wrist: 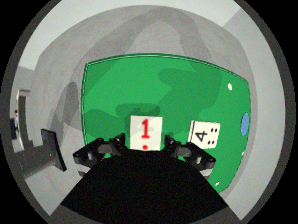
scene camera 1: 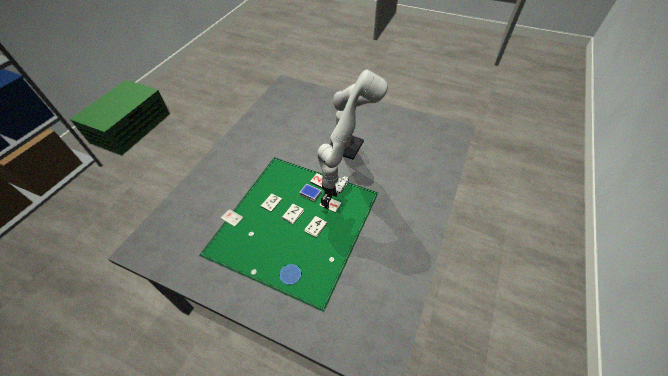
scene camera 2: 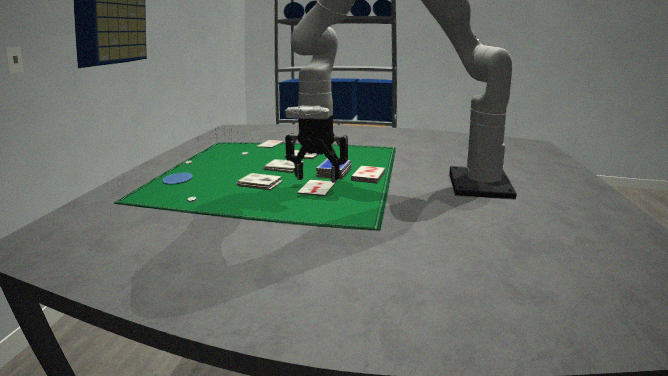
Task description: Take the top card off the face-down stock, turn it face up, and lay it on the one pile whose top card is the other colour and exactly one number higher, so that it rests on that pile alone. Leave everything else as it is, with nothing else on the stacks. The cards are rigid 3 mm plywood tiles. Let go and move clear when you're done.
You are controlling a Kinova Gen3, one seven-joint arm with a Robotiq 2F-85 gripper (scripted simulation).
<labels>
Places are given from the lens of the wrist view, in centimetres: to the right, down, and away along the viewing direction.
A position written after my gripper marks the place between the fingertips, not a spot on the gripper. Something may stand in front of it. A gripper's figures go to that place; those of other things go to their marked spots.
my gripper point(wrist: 144, 139): 0, 5, 16
green mat point(wrist: 178, 90): 7, -5, 17
</labels>
